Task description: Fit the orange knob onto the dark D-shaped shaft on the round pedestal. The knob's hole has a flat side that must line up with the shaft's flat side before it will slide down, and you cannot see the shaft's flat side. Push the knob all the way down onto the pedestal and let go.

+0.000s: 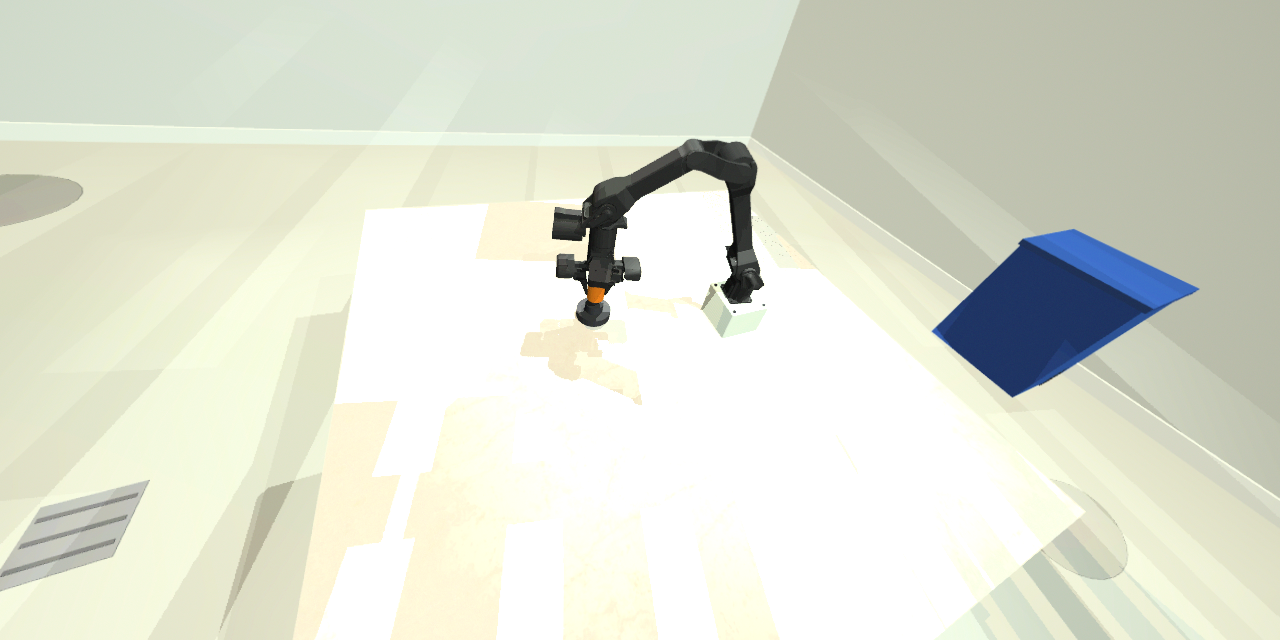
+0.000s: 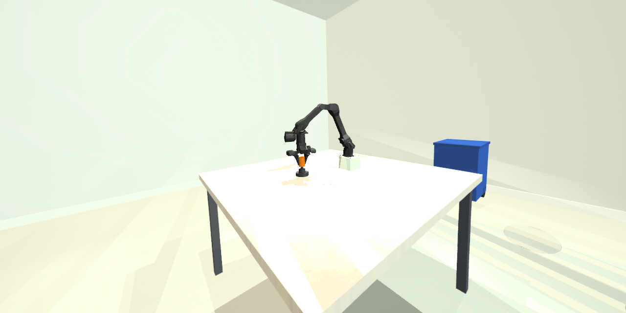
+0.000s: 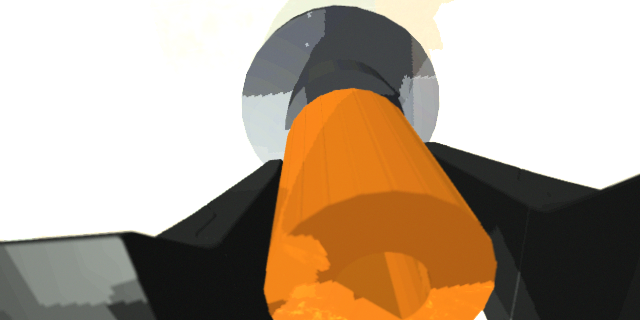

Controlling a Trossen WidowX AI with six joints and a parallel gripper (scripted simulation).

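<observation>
Now: gripper tip 2 cm below the orange knob. Round my gripper tip: round pedestal 4 cm below.
</observation>
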